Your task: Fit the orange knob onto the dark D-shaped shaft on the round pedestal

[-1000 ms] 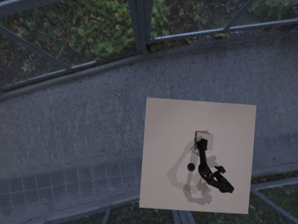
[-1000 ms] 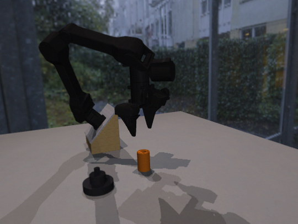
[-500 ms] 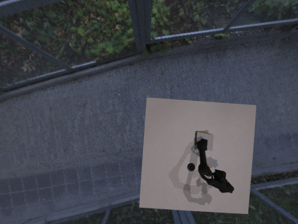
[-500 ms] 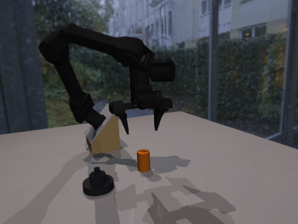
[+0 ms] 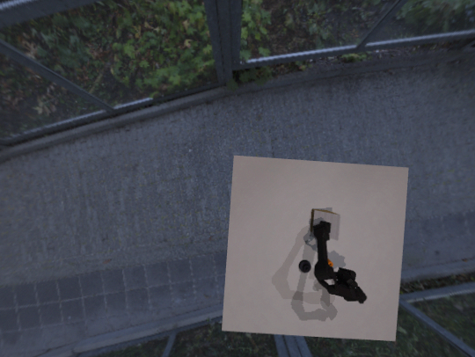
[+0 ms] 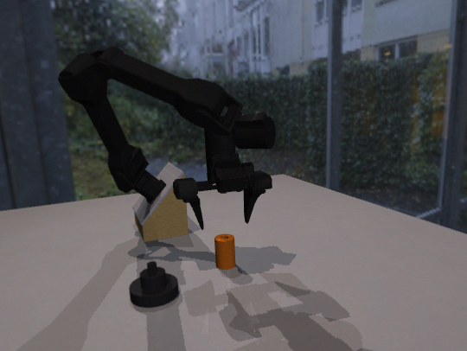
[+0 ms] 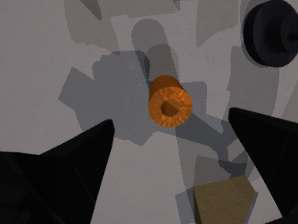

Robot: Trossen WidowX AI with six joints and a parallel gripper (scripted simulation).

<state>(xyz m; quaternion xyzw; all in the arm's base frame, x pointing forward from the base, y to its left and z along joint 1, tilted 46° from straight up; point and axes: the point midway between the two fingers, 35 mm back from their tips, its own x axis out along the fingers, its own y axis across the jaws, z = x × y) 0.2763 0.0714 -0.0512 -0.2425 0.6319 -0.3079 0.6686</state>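
The orange knob is 6 cm below my gripper tip. Also, from my gripper tip: dark round pedestal (16 cm to the right, 5 cm below, 5 cm ahead).
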